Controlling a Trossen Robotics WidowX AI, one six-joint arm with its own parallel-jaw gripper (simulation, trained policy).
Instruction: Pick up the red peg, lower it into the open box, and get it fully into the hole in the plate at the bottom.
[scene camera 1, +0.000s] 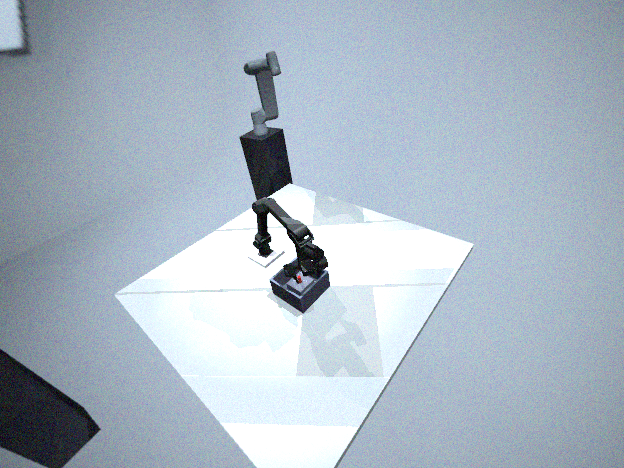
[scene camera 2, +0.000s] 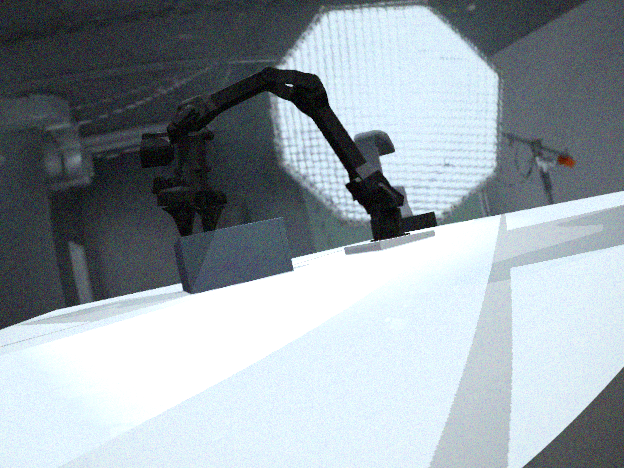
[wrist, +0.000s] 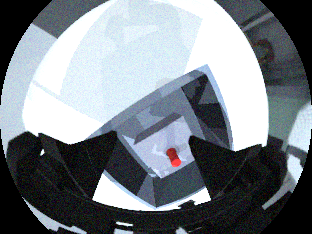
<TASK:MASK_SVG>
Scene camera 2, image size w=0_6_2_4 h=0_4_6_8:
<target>my gripper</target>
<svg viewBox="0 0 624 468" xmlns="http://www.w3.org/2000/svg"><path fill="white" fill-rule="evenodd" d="M206 160L182 161L178 163L178 169L174 169L176 176L167 178L167 180L158 176L153 181L152 194L157 194L157 206L168 206L162 208L162 210L170 213L174 218L181 237L192 235L195 211L201 216L203 231L214 231L224 206L218 205L227 204L226 194L223 191L212 191L212 187L208 187L207 172L211 172L211 166L206 166Z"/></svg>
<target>dark box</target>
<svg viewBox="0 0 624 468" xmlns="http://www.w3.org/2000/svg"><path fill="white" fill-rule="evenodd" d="M283 218L180 237L175 242L174 250L182 290L195 295L209 290L212 291L230 285L234 286L294 271Z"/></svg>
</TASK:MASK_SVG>
